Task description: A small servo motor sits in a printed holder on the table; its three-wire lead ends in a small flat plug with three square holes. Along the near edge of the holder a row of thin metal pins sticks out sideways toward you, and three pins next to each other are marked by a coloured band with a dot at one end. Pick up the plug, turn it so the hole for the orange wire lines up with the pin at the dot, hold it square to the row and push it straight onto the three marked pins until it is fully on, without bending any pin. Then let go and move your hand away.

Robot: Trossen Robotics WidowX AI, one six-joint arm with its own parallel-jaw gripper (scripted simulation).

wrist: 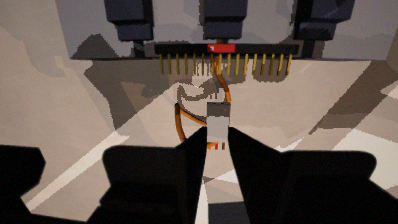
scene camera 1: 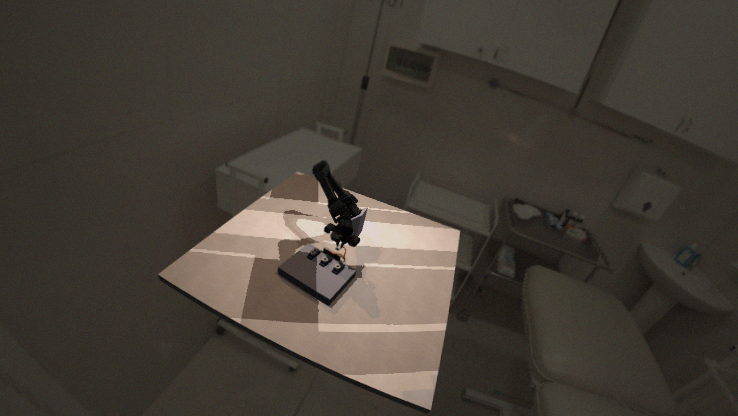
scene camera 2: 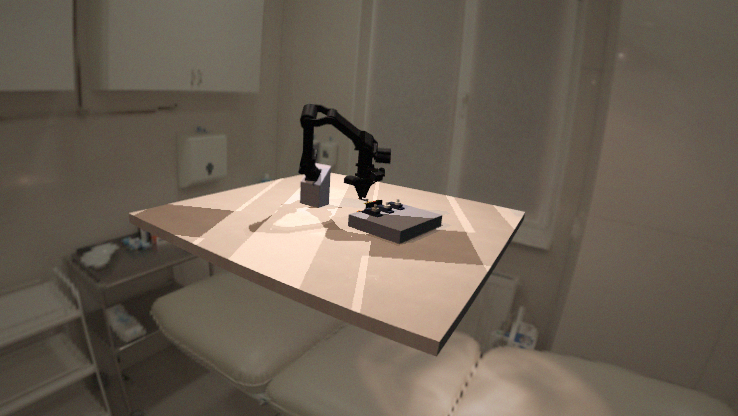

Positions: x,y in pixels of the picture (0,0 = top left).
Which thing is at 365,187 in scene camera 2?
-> My gripper.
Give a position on a grey holder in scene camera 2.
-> At 402,225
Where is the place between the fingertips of my gripper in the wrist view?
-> At 217,131
